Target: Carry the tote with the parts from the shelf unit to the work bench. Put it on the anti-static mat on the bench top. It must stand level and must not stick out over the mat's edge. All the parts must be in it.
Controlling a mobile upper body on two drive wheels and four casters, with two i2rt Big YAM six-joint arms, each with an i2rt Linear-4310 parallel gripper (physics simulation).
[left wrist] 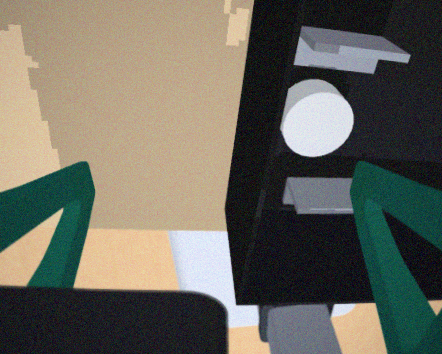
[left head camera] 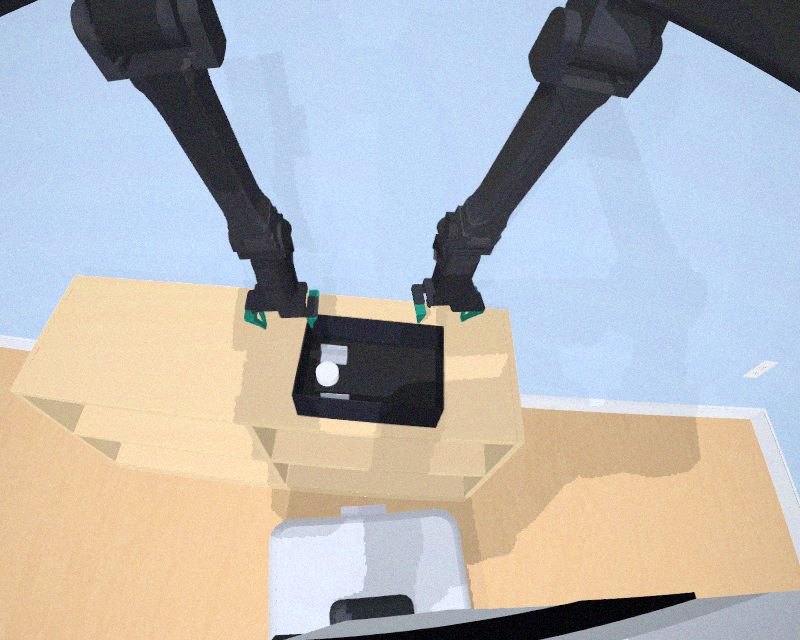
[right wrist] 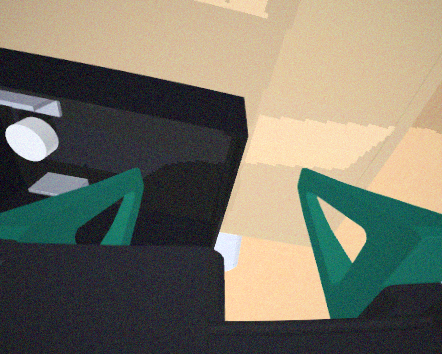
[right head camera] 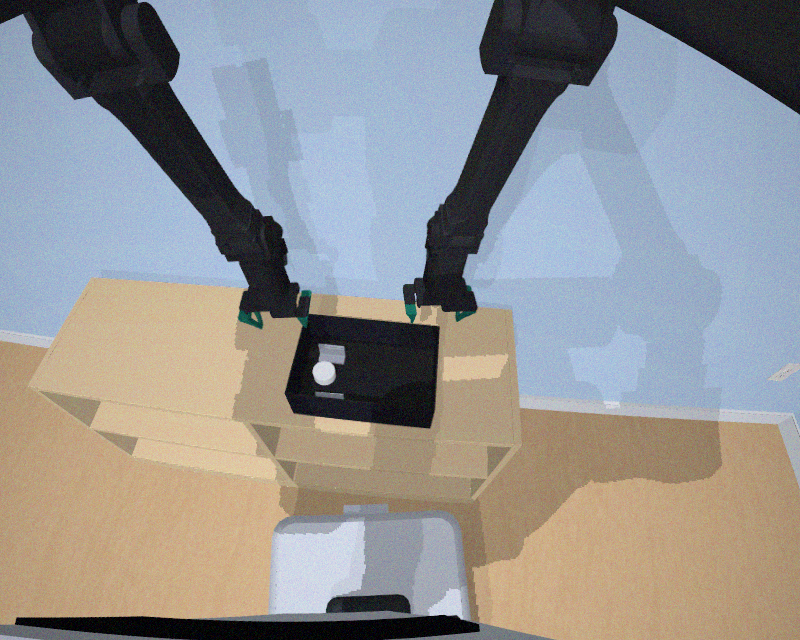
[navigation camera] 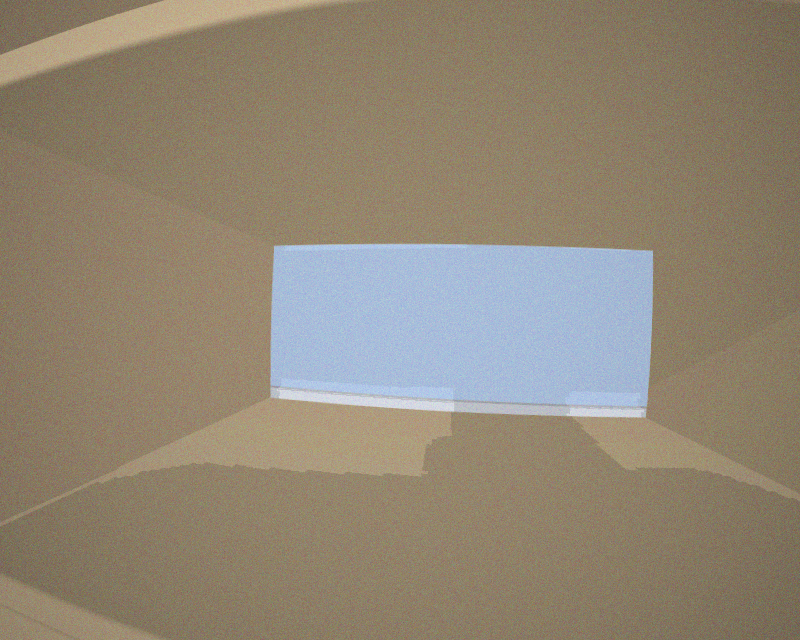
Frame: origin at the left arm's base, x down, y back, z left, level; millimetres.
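Seen in the pictures: left gripper, between the fingertips: (left wrist: 222,176) (left head camera: 288,326) (right head camera: 284,326); right gripper, between the fingertips: (left head camera: 439,320) (right wrist: 220,177) (right head camera: 434,320).
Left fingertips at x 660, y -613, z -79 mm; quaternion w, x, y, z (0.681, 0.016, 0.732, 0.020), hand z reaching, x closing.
Offsets run from my left fingertips to a thing's middle. "spot": to the spot under its first point.
The black tote {dx +90, dy +61, dz -169 mm} (left head camera: 366,410) (right head camera: 360,410) (left wrist: 250,150) (right wrist: 125,85) stands on top of the wooden shelf unit {spot: dx +139, dy -88, dz +364 mm} (left head camera: 153,333) (right head camera: 166,333). In it lie a white round part {dx +125, dy +46, dz -72 mm} (left head camera: 326,373) (right head camera: 324,373) (left wrist: 318,122) (right wrist: 31,140), a grey angled part {dx +117, dy +0, dz -88 mm} (left head camera: 334,353) (right head camera: 331,353) (left wrist: 345,52) and another grey part {dx +117, dy +122, dz -87 mm} (left head camera: 334,396) (right head camera: 328,395) (left wrist: 320,195). My left gripper (left head camera: 284,323) (right head camera: 279,324) (left wrist: 222,176) is open and empty at the tote's far left corner, its inner finger over the tote. My right gripper (left head camera: 443,319) (right head camera: 437,319) (right wrist: 220,177) is open at the far right corner. The bench and mat do not show.
My white base (left head camera: 320,567) (right head camera: 320,567) stands close in front of the shelf unit. A blue wall (left head camera: 400,166) (right head camera: 400,220) rises beyond it. The navigation camera looks through a wooden shelf bay (navigation camera: 467,133) to the wall (navigation camera: 460,320).
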